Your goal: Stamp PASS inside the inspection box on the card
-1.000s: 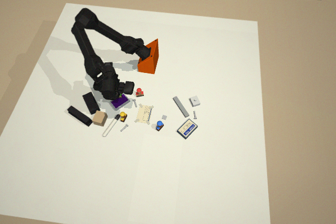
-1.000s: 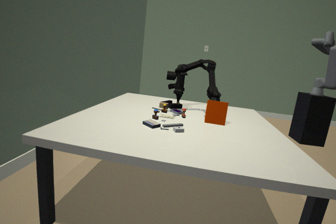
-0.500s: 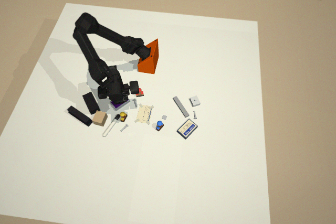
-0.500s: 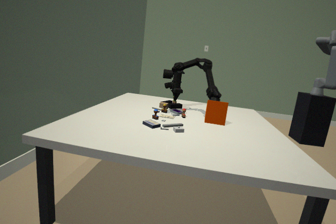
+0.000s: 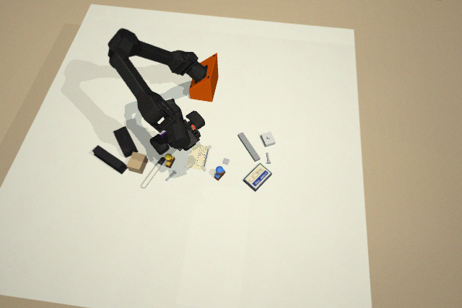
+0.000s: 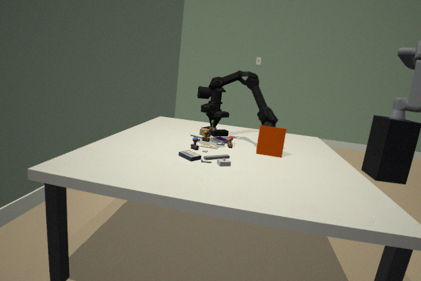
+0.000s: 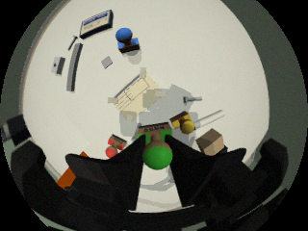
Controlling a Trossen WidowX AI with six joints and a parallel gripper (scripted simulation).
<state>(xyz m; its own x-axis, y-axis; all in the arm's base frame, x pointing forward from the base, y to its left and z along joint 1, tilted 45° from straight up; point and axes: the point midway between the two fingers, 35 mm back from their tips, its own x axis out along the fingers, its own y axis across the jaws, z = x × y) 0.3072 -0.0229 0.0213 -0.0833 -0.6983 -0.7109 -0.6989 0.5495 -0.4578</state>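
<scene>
My gripper tip is now 100 mm above the cream card and 50 mm to the right of it. Round my gripper tip: green-knobbed stamp right at my gripper tip; red-knob stamp 110 mm behind, 80 mm below, 10 mm to the left; yellow stamp 80 mm below, 50 mm to the right, 40 mm ahead.
</scene>
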